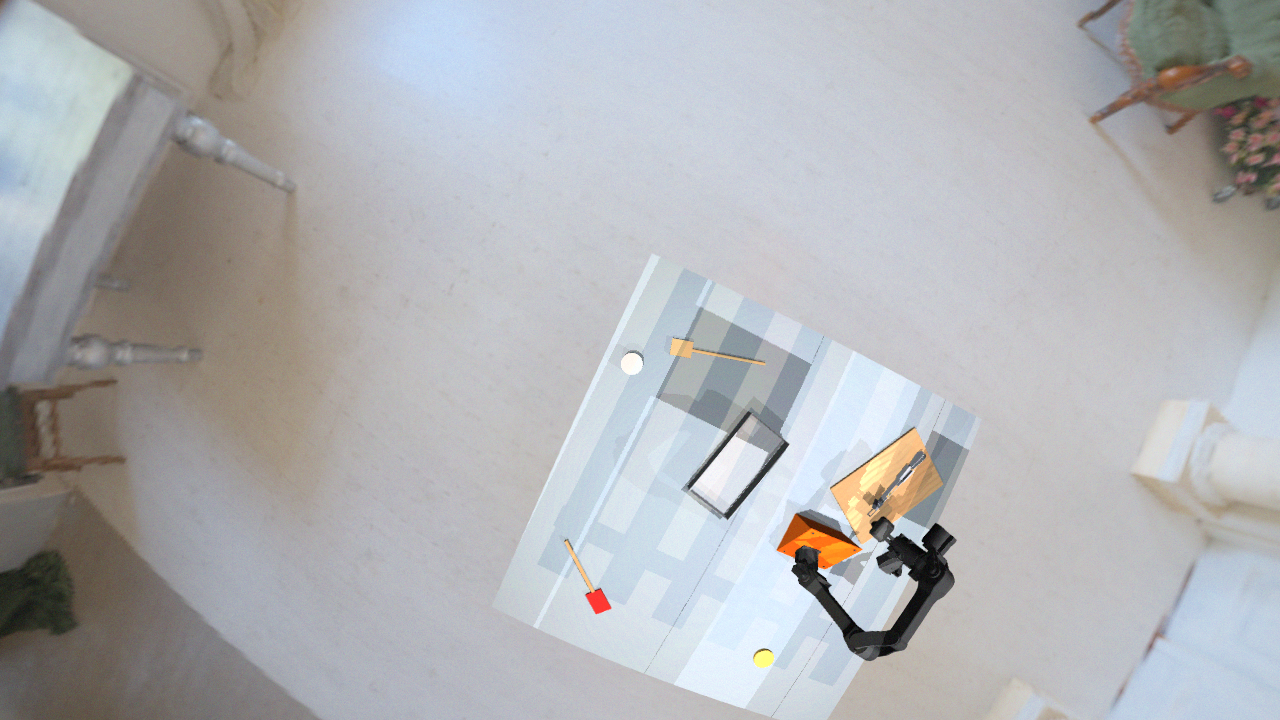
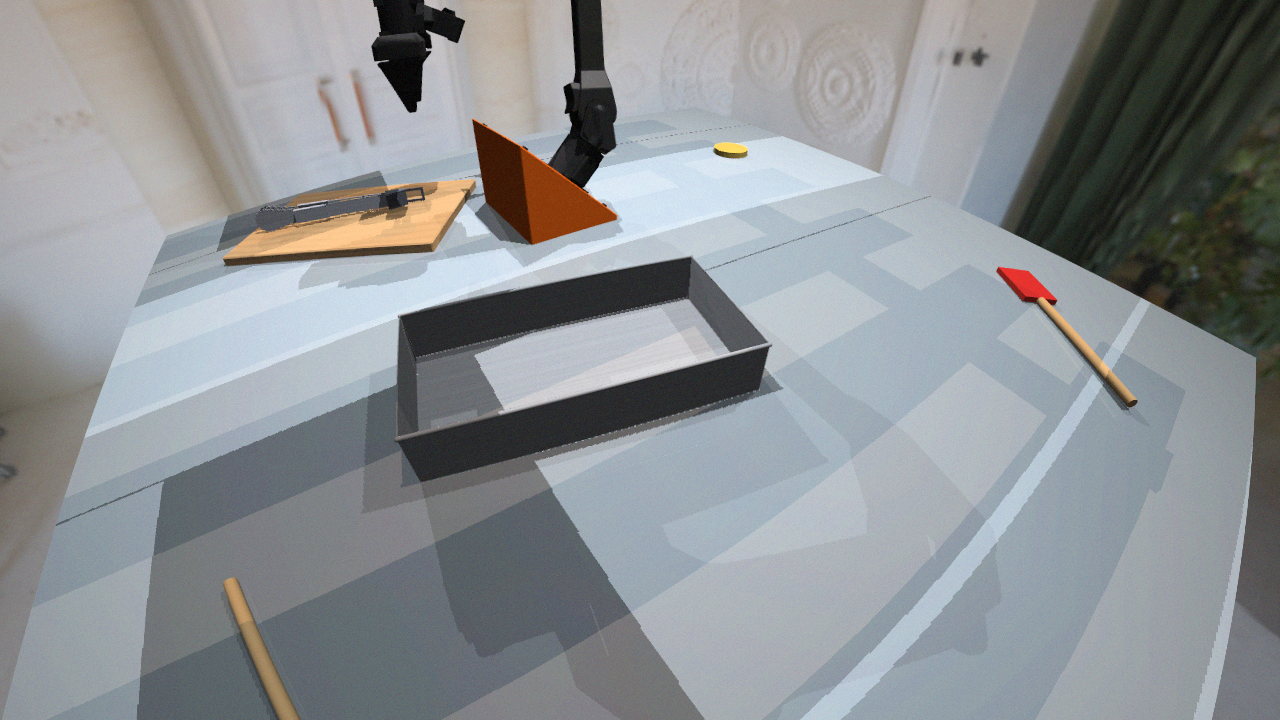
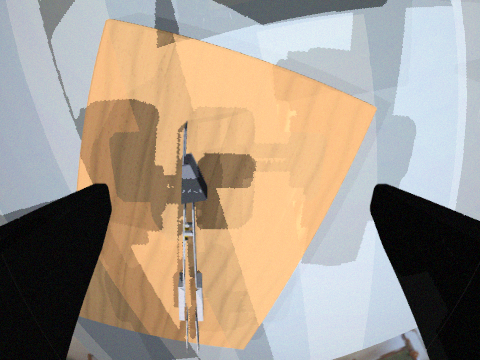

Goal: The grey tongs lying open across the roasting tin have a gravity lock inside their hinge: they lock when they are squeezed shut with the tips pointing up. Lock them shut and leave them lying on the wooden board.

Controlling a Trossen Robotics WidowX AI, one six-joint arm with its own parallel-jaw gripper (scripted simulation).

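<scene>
My gripper: open, empty, visible in image 1 and image 3 too. Red spatula in sight. Wooden board as well.
</scene>
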